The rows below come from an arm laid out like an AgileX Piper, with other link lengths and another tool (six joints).
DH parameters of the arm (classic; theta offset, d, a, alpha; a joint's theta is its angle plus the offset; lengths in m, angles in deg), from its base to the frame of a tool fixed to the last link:
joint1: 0 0.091 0 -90
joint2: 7.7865 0 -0.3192 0
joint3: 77.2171 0 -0.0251 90
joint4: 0 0.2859 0 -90
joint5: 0 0 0 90
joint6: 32 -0.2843 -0.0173 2.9
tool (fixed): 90 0.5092 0 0
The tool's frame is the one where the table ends.
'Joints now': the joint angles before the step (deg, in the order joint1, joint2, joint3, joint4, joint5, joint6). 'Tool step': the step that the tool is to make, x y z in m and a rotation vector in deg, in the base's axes. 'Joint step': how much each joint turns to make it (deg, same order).
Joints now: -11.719, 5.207, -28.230, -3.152, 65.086, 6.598
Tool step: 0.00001, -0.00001, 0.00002, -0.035, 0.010, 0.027
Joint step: 0.004, 0.000, 0.000, -0.004, 0.001, -0.041
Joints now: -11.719, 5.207, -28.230, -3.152, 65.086, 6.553
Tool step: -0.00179, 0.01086, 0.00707, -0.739, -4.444, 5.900
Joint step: 5.865, -4.688, 0.182, 0.002, 0.000, -0.065
